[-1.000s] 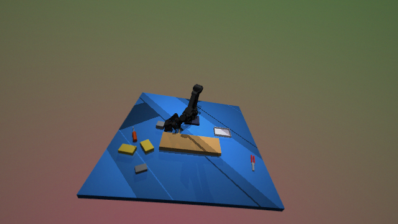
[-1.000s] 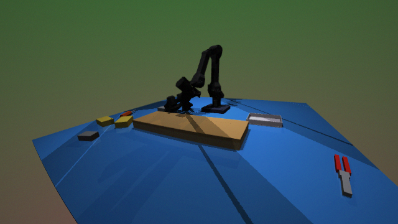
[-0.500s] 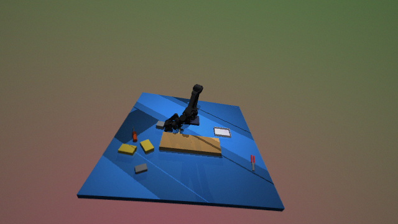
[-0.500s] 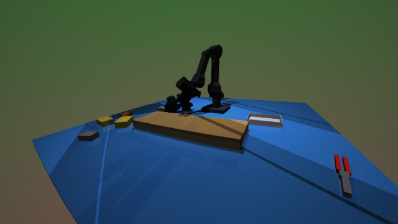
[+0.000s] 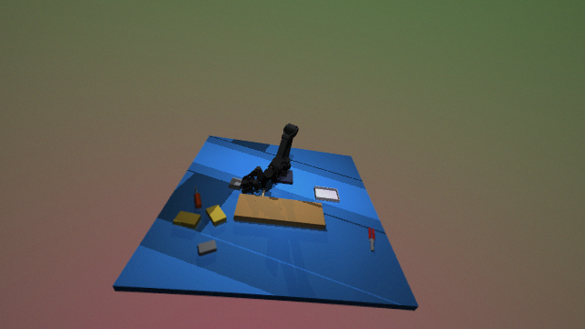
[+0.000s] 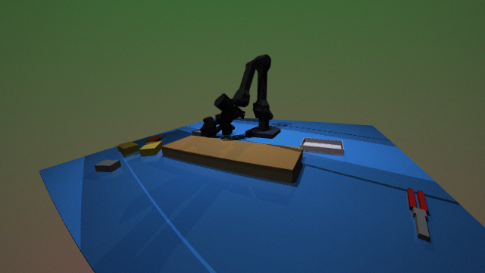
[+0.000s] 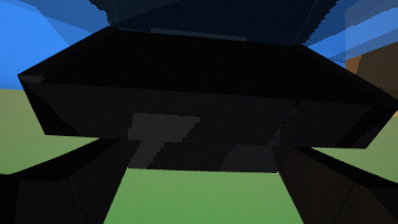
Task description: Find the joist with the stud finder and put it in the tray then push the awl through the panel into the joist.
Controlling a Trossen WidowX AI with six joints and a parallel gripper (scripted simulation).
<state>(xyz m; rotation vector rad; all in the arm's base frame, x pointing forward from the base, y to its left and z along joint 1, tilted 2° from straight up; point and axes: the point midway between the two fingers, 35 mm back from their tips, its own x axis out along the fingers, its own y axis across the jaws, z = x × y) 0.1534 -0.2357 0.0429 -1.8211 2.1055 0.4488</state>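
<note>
The stud finder is 1 cm below my gripper tip and 1 cm behind it. From my gripper tip the other things lie so: grey block 6 cm to the right, 4 cm below, 2 cm behind; grey tray 56 cm to the left, 5 cm below, 5 cm ahead.
</note>
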